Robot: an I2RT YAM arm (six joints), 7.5 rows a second.
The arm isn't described. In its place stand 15 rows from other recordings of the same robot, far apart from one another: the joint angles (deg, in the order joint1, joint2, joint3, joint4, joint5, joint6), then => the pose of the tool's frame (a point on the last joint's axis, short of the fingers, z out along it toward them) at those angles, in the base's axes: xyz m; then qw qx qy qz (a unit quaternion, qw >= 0).
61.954 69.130 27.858 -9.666 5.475 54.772 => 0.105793 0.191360 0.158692 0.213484 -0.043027 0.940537 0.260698
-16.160 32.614 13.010 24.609 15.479 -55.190 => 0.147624 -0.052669 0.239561 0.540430 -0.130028 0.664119 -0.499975
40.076 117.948 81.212 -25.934 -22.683 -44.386 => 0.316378 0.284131 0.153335 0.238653 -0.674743 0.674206 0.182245
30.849 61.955 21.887 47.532 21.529 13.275 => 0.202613 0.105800 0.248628 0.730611 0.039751 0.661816 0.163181
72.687 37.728 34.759 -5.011 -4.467 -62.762 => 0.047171 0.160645 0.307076 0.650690 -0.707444 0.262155 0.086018
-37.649 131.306 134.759 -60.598 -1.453 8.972 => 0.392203 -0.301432 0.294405 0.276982 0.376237 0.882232 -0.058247
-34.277 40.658 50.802 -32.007 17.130 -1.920 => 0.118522 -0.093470 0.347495 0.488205 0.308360 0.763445 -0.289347
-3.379 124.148 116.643 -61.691 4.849 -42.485 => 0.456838 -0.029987 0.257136 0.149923 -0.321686 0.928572 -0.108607
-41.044 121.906 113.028 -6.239 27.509 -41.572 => 0.375941 -0.349110 0.331552 0.318967 0.140993 0.771864 -0.531608
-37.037 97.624 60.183 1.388 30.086 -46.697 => 0.285206 -0.237564 0.212180 0.171826 0.044837 0.867532 -0.464602
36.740 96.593 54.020 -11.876 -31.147 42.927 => 0.255088 0.213393 0.169197 0.062063 -0.032340 0.920386 0.384697
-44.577 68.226 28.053 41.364 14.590 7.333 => 0.176347 -0.186352 0.248718 0.643163 0.385330 0.584349 -0.310481
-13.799 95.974 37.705 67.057 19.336 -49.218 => 0.321247 -0.091037 0.215682 0.580951 -0.073714 0.649989 -0.484331
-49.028 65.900 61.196 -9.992 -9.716 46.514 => 0.179484 -0.197514 0.366521 0.609994 0.549377 0.568516 0.053681
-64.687 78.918 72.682 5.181 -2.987 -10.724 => 0.142283 -0.296487 0.403593 0.565451 0.307375 0.643983 -0.413609
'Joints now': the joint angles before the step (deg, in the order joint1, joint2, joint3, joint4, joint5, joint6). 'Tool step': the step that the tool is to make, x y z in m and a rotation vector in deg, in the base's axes. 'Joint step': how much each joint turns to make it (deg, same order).
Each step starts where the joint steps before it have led.
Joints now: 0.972 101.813 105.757 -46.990 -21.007 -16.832
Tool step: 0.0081 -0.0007 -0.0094 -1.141 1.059 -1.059
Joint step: 0.009 1.656 0.231 0.318 1.548 -0.081
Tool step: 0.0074 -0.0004 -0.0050 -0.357 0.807 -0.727
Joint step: -0.012 1.718 1.254 -0.260 0.750 0.271
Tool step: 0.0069 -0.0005 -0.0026 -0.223 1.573 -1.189
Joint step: -0.006 2.063 2.526 -1.807 0.969 0.744
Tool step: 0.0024 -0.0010 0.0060 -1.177 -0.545 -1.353
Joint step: 0.004 0.774 2.334 -0.989 1.796 0.157
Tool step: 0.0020 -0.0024 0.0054 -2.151 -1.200 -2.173
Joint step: -0.085 0.377 1.510 0.018 3.011 -0.056
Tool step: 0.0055 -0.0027 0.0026 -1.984 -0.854 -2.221
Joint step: -0.139 1.227 2.084 -0.028 2.884 0.015
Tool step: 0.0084 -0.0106 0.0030 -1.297 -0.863 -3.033
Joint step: -1.238 2.059 3.328 -0.365 2.197 0.286
